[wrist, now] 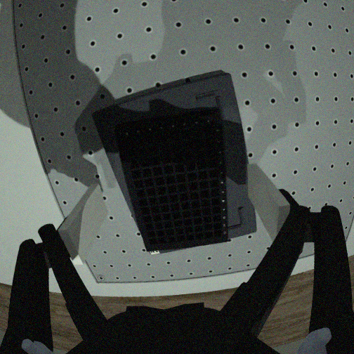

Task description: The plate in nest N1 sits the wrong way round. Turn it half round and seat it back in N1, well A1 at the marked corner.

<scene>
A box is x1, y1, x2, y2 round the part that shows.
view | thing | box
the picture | my gripper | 0, 163, 353, 353
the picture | black well plate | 114, 109, 227, 250
</scene>
